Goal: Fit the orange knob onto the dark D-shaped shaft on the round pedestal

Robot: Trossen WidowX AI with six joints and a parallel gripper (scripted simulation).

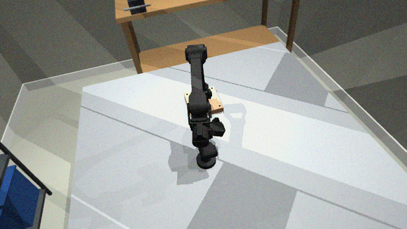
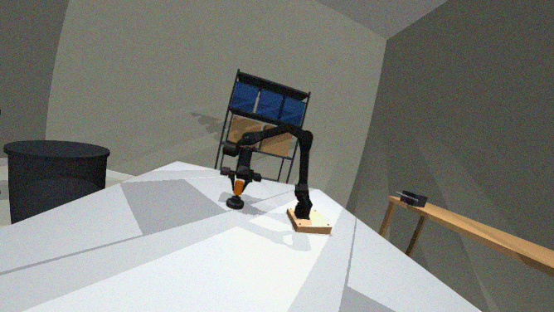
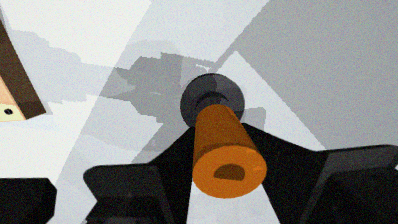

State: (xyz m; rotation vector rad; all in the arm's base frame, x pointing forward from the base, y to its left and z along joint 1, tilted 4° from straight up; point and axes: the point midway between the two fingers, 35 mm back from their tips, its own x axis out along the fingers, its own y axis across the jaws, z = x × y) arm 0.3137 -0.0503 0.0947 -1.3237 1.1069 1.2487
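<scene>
The orange knob is 20 mm above my gripper tip. Round my gripper tip: dark round pedestal (40 mm below).
</scene>
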